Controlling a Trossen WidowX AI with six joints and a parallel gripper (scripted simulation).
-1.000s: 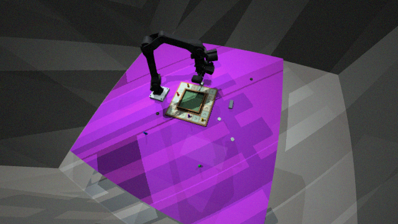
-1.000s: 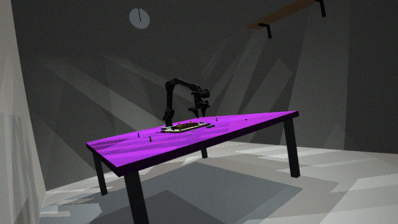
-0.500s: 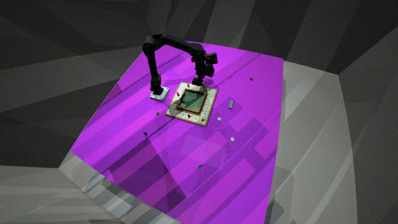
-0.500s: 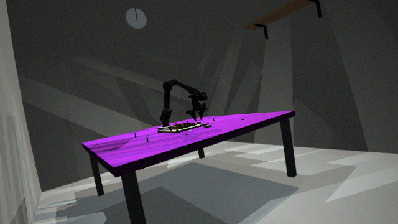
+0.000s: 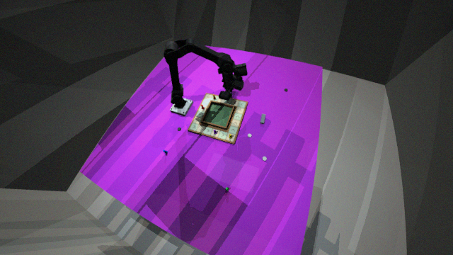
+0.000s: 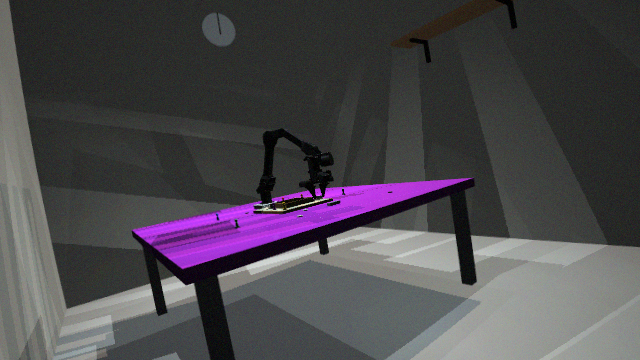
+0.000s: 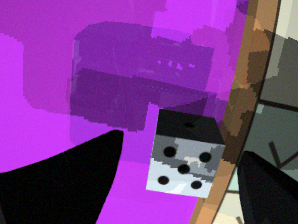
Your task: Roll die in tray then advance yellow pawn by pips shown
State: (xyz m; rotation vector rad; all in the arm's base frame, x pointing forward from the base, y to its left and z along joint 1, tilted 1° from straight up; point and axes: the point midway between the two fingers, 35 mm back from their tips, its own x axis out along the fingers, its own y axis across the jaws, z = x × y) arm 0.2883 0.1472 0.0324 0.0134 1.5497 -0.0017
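Right now the yellow pawn is 270 mm to the right of my gripper tip, 90 mm ahead of it and 20 mm above it. From my gripper tip the other things lie so: orange pawn: 90 mm behind, 50 mm to the right, 20 mm above; green tray: 160 mm to the right, 20 mm behind, 10 mm below; white die: right at my gripper tip.
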